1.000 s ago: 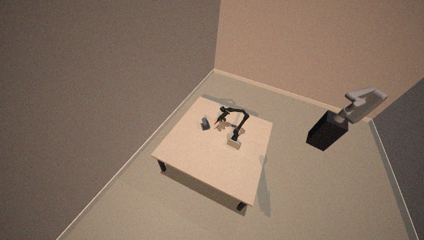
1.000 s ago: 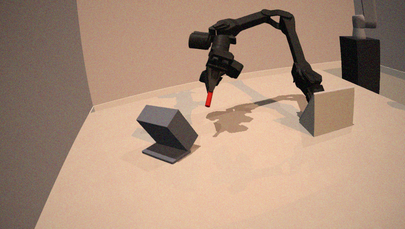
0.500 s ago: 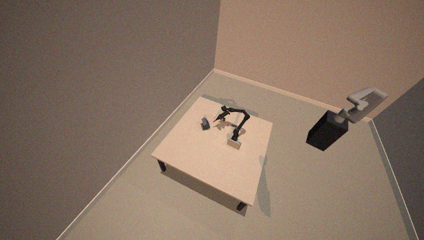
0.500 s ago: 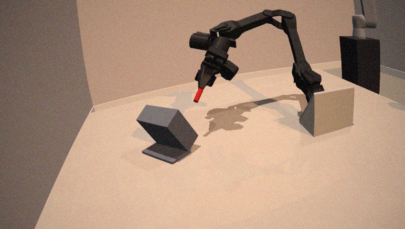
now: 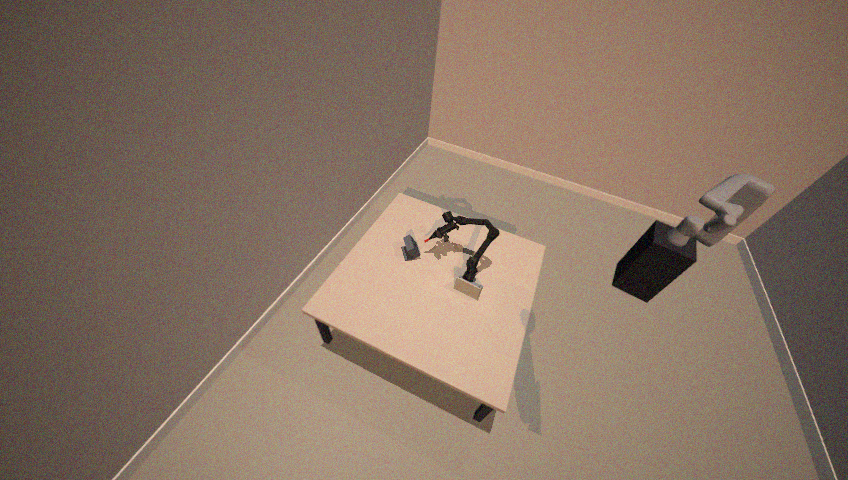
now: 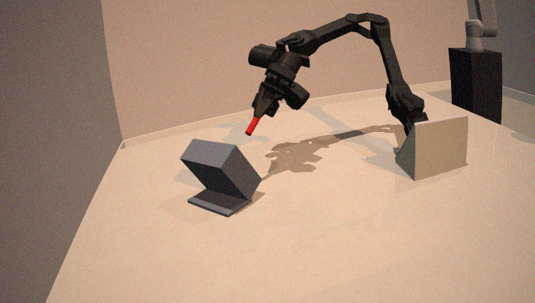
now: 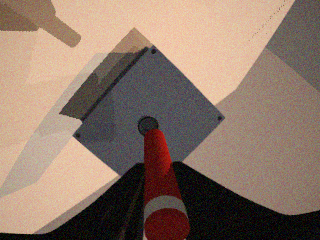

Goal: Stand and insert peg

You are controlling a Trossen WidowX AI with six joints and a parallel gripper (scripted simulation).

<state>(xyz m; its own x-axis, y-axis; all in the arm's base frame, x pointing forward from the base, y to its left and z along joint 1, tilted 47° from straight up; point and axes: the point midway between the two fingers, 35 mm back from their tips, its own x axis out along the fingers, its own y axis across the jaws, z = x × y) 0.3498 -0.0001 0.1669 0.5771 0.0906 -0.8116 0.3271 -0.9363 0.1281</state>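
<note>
The grey sloped panel is 90 mm to the left of my gripper tip, 90 mm ahead of it and 70 mm below it. The rest, counted from my gripper tip: red peg 10 mm to the right, 10 mm behind, 10 mm above; then panel foot plate 130 mm below, 100 mm to the left, 100 mm ahead.
</note>
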